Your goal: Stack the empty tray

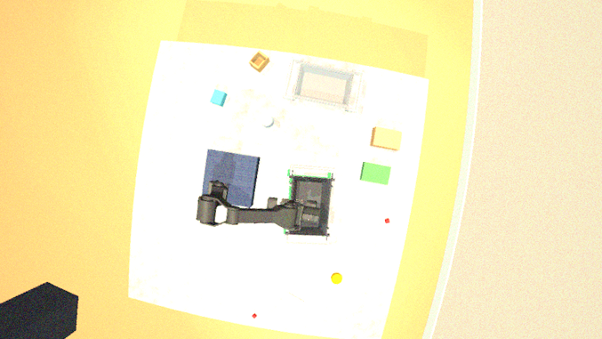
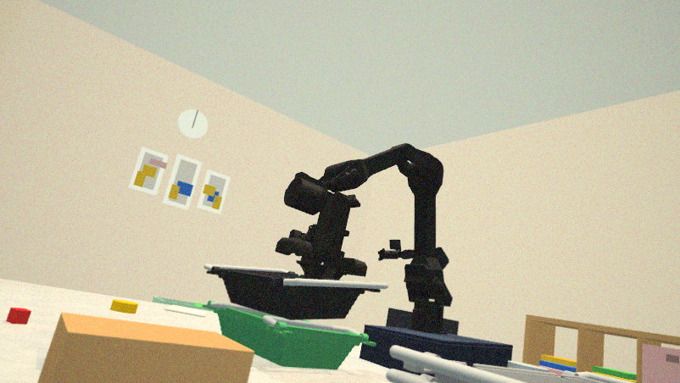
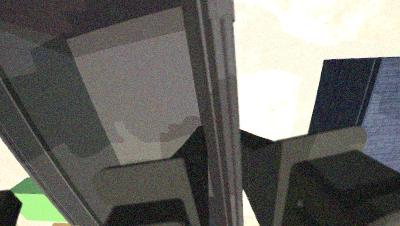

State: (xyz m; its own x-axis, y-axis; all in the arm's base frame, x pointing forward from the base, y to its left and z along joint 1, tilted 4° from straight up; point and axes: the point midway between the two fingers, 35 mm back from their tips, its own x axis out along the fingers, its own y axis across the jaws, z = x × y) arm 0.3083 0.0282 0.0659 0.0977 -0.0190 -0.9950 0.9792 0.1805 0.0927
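Now: the black tray 7 cm ahead of my gripper tip, 2 cm above it and 1 cm to the left of it. The rest, counted from my gripper tip: green block 31 cm ahead, 21 cm to the left, 7 cm below; red bit 43 cm ahead, 8 cm below, 2 cm to the left; yellow disc 30 cm to the right, 28 cm ahead, 8 cm below.
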